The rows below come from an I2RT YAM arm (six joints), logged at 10 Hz.
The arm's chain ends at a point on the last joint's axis. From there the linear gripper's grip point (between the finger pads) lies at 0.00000 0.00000 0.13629 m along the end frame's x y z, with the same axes.
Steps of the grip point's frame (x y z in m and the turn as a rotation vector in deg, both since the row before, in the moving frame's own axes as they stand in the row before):
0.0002, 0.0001, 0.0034, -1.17, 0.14, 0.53
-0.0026, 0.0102, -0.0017, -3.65, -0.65, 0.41
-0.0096, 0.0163, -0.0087, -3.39, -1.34, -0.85
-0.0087, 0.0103, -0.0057, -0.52, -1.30, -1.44
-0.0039, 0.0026, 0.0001, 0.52, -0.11, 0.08
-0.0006, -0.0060, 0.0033, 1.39, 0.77, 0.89
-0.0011, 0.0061, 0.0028, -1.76, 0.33, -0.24
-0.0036, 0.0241, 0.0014, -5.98, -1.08, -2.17
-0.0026, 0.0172, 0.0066, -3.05, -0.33, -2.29
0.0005, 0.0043, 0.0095, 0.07, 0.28, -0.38
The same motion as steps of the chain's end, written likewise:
-0.0001, -0.0027, 0.0034, -1.17, 0.14, 0.53
-0.0010, 0.0015, -0.0014, -3.65, -0.65, 0.41
-0.0065, 0.0082, -0.0084, -3.39, -1.34, -0.85
-0.0056, 0.0090, -0.0057, -0.52, -1.30, -1.44
-0.0036, 0.0038, 0.0001, 0.52, -0.11, 0.08
-0.0025, -0.0027, 0.0034, 1.39, 0.77, 0.89
-0.0019, 0.0019, 0.0029, -1.76, 0.33, -0.24
-0.0013, 0.0099, 0.0022, -5.98, -1.08, -2.17
-0.0020, 0.0099, 0.0068, -3.05, -0.33, -2.29
-0.0002, 0.0045, 0.0095, 0.07, 0.28, -0.38

